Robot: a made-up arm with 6 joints.
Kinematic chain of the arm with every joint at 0, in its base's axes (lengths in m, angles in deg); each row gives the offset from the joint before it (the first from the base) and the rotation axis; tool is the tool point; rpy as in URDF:
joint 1: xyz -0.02 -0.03 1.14 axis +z
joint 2: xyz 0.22 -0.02 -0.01 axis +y
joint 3: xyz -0.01 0 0.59 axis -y
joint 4: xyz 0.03 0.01 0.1 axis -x
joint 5: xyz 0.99 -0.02 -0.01 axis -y
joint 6: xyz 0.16 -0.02 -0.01 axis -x
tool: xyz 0 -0.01 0 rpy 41.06 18.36 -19.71
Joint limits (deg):
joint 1: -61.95..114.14
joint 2: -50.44..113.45
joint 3: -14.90..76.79
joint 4: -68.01..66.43
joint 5: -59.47..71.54
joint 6: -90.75..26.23
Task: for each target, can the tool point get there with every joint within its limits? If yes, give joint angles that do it. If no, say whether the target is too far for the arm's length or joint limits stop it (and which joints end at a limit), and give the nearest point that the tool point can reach.
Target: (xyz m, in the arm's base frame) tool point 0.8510 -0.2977 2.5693
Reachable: yes | joints -8.92 -4.46 37.31 -46.71 55.58 6.53
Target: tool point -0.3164 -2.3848 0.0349
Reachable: no: too far | nearest point 0.6010 -1.5606 0.2542 | short by 1.253 m
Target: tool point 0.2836 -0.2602 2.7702
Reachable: yes | joints -37.42 -21.22 39.13 33.51 45.92 -16.33
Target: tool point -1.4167 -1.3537 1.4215
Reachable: no: joint limits stop it (at a limit: joint 2, joint 3, joint 5, joint 6) | nearest point -0.8111 -0.7798 2.2045 | short by 1.144 m
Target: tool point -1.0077 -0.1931 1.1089
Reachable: no: joint limits stop it (at a limit: joint 2, joint 3, joint 5, joint 6) | nearest point -1.0954 -0.2076 2.2045 | short by 1.099 m
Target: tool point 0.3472 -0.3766 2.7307
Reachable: yes | joints -33.81 -17.23 49.08 12.22 -38.09 -14.79
